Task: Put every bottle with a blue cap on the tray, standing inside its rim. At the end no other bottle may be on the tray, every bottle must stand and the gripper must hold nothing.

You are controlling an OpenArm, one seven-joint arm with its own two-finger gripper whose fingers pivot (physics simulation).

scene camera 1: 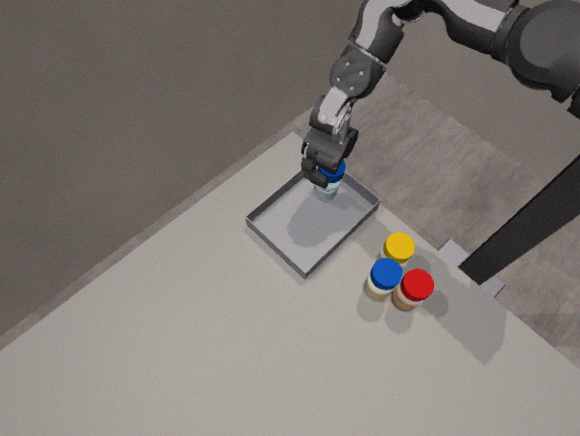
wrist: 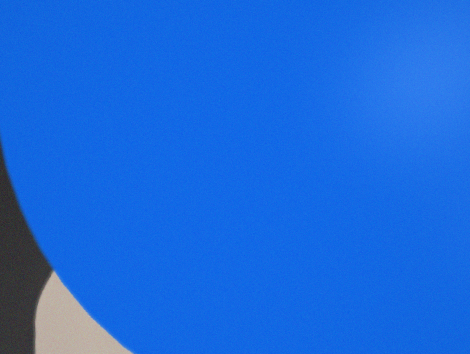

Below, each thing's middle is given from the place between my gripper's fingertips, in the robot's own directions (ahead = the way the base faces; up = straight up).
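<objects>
Counted from my gripper, the yellow-capped bottle [scene camera 1: 399, 246] is 2 cm ahead, 23 cm to the left and 3 cm below. The red-capped bottle [scene camera 1: 416, 285] is 5 cm ahead of my gripper, 30 cm to the left of it and 3 cm below it; going by their middles, it is the farthest from my gripper of the things named here. The blue-capped bottle [wrist: 186, 176] is 1 cm behind my gripper, 1 cm below it and 2 cm to the left of it. Going by their middles, the blue-capped bottle is the nearest to my gripper of the things named here. As for the grey tray [scene camera 1: 304, 231], my gripper is 4 cm to the right of it, 5 cm short of it and 6 cm above it.
</objects>
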